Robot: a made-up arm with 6 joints.
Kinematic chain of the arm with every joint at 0, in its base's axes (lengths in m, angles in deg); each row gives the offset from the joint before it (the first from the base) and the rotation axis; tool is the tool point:
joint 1: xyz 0 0 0.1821 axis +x
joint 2: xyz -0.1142 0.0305 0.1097 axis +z
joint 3: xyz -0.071 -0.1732 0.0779 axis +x
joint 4: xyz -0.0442 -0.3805 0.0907 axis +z
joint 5: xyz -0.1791 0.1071 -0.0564 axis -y
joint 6: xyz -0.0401 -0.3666 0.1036 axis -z
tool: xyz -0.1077 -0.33 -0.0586
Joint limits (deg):
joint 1: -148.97..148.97
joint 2: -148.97..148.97
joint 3: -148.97..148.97
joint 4: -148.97..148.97
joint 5: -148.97..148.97
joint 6: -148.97..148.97
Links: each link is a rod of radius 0.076 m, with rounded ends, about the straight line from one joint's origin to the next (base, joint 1, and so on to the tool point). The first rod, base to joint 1, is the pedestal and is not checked.
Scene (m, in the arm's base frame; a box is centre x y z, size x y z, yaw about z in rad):
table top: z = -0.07
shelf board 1: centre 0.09 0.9 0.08 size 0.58 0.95 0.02 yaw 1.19
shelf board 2: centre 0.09 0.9 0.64 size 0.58 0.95 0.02 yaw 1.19
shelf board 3: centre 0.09 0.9 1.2 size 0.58 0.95 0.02 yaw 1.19
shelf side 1: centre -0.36 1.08 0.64 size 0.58 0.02 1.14 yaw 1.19
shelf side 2: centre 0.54 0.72 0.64 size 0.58 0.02 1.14 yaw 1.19
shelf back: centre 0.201 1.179 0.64 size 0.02 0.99 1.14 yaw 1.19
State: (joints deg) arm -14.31 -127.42 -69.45 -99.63 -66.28 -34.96
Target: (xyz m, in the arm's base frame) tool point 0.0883 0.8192 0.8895
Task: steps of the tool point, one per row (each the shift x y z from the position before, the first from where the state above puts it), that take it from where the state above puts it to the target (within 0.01 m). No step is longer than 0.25 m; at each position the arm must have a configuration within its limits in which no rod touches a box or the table.
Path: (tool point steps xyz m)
1: -0.0401 -0.1049 0.0111
2: -0.0460 -0.1122 0.0004
3: -0.0482 -0.1186 -0.0115
4: -0.0042 0.0502 0.1666
5: -0.0212 -0.0143 0.1915
6: -0.0354 -0.0872 0.1910
7: 0.0730 0.1410 0.0359
8: 0.0601 0.1443 0.0002
9: 0.0389 0.1442 -0.0362

